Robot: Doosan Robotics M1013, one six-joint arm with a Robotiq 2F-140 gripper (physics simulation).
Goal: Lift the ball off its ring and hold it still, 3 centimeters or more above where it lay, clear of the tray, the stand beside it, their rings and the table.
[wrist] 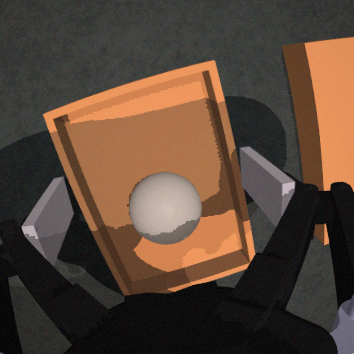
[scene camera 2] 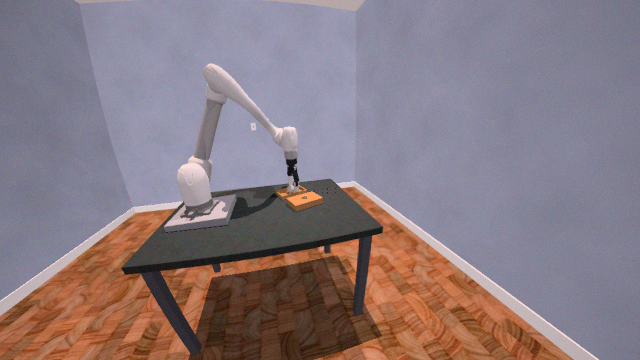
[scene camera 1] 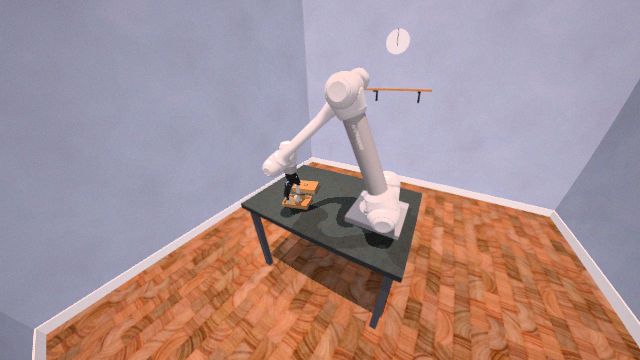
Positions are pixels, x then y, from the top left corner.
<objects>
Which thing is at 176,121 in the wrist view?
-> An orange tray.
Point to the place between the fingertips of my gripper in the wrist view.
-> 153,180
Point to a ball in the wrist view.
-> At 164,207
</objects>
